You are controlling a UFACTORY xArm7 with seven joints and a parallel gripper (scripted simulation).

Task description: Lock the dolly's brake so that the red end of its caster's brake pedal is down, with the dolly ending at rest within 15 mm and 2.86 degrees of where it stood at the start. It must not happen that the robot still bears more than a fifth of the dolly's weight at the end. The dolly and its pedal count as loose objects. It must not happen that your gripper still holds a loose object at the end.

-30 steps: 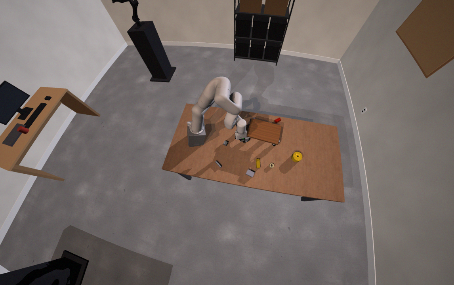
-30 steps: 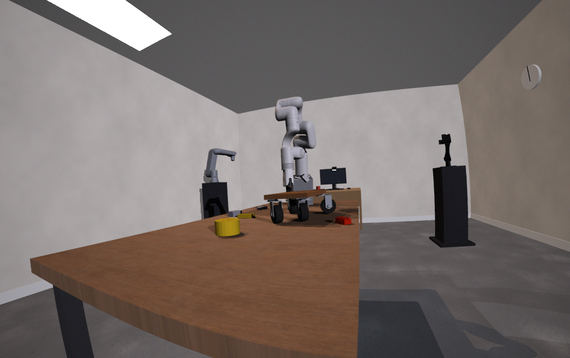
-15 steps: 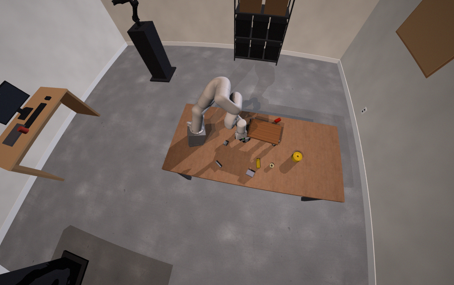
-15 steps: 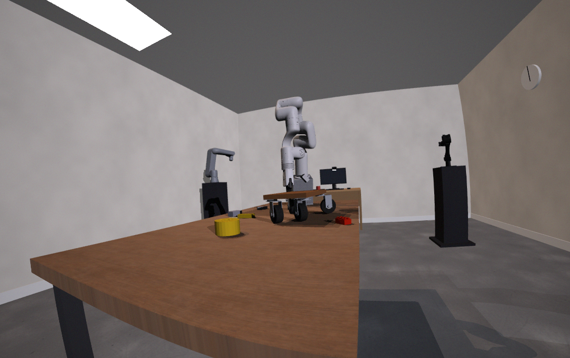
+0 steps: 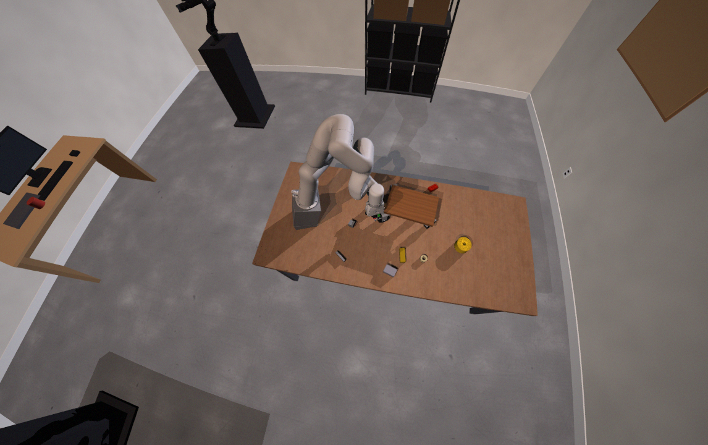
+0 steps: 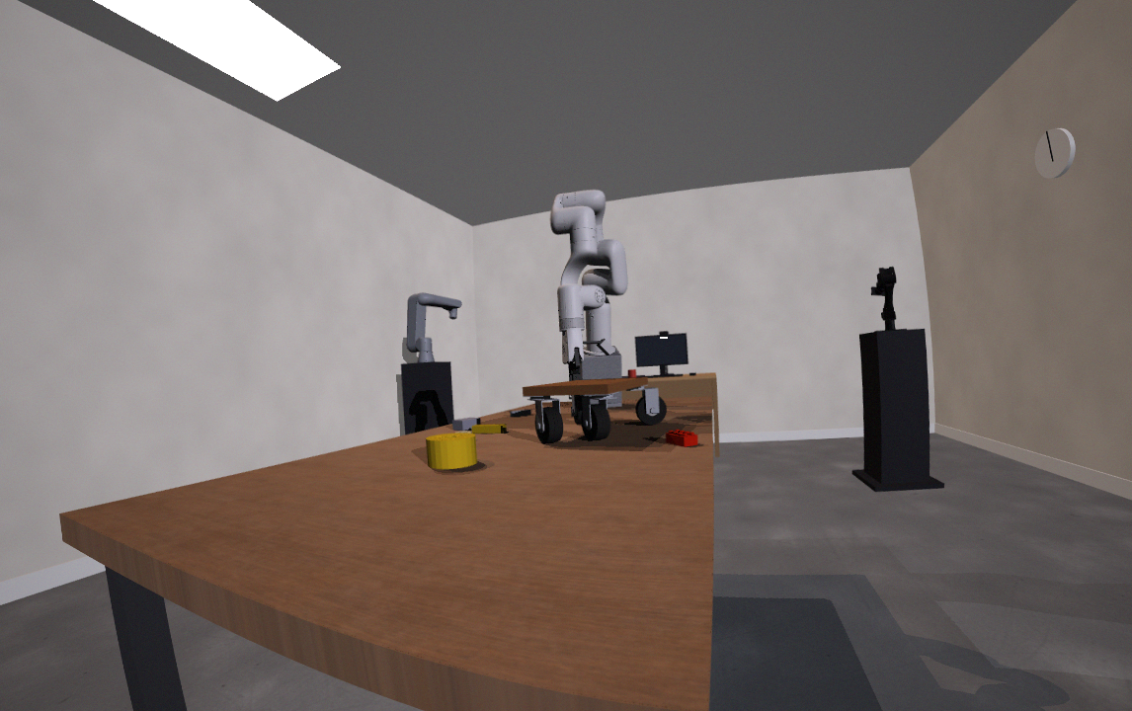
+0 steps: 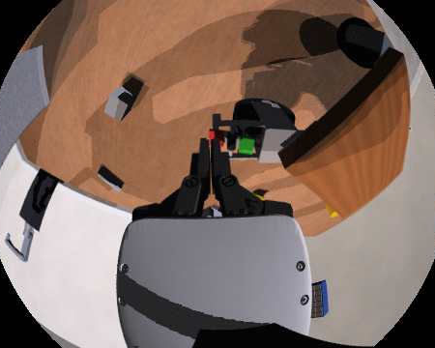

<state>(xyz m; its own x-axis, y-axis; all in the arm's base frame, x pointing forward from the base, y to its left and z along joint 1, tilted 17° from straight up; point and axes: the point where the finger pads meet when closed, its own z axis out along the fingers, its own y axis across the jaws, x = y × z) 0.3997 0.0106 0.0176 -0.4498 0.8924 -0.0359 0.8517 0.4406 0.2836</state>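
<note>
My gripper is now 4 cm above the brake pedal, 2 cm short of it and 1 cm to the right of it. Round my hand: yellow bar: 20 cm ahead, 19 cm to the right, 11 cm below; then red brick: 37 cm ahead, 32 cm to the left, 11 cm below; then grey box: 29 cm to the right, 14 cm ahead, 11 cm below.
</note>
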